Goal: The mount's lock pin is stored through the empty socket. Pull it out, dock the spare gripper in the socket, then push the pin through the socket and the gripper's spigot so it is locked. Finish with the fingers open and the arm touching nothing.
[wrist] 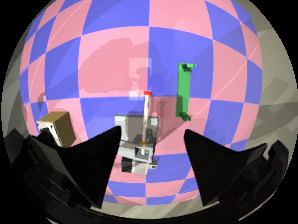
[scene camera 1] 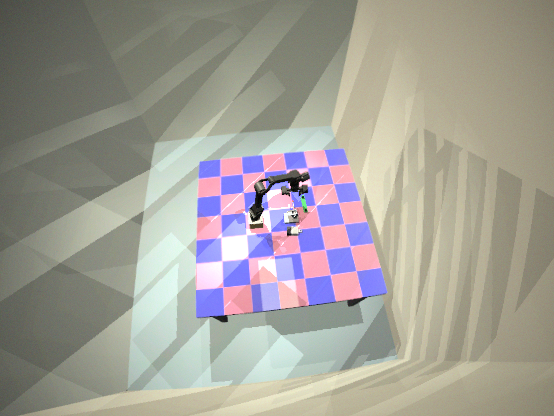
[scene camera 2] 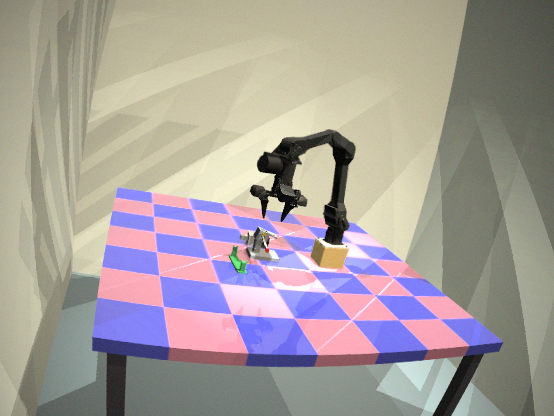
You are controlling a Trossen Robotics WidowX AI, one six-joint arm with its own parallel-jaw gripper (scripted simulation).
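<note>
Green bar-shaped piece visible, grey mount too. My gripper: open, holding nothing, shown in the wrist view as well.
</note>
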